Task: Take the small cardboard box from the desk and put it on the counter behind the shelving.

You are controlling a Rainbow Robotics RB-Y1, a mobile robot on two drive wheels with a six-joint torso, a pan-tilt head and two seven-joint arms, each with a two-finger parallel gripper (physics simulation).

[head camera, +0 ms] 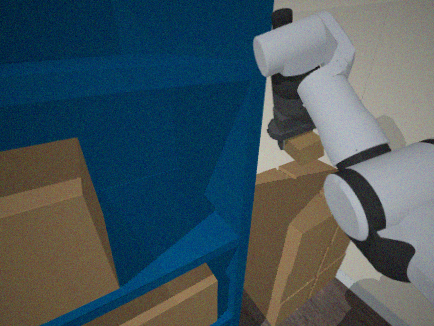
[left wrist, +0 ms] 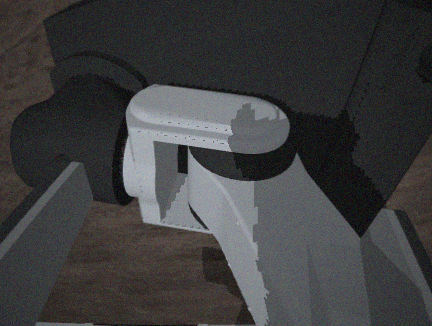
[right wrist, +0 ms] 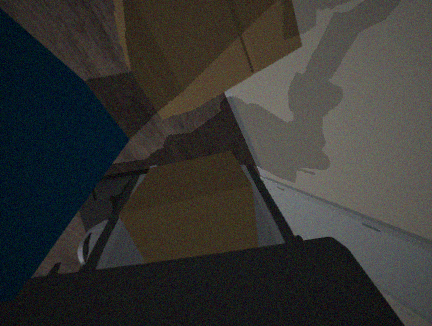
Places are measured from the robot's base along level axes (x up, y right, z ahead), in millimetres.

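Pixels of known places: left gripper, fingertip midpoint: (left wrist: 226,203) (right wrist: 61,272); right gripper, fingertip midpoint: (right wrist: 195,179).
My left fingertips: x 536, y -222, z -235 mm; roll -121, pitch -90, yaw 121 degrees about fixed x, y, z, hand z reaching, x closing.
Observation:
Ahead of a thing's pixels: the offset from my left fingertips to its top centre. "*": to the spot under its first point.
The small cardboard box @[dx +768, dy +459, dz +554 mm] (head camera: 305,149) (right wrist: 192,220) is held in the air by my right gripper (head camera: 294,142) (right wrist: 195,179), which is shut on it with one finger on each side. In the head camera the box shows just past the right edge of the blue shelving (head camera: 253,125) (right wrist: 45,150), above a stack of large cartons. My left gripper (left wrist: 226,203) is open, with its fingers wide apart at the two sides of the left wrist view and no object held between them. The desk and the counter cannot be made out in these views.
The stacked cartons @[* dx +246, dy +539, dz +822 mm] (head camera: 272,215) (right wrist: 185,45) stand beside the shelving's end. Large cardboard boxes (head camera: 45,250) (head camera: 180,302) sit on its shelves, close in front. A cream wall (head camera: 400,65) (right wrist: 385,130) is at the right. In the left wrist view, white and dark robot parts @[* dx -232, dy +121, dz -41 mm] (left wrist: 205,115) lie beyond the fingers.

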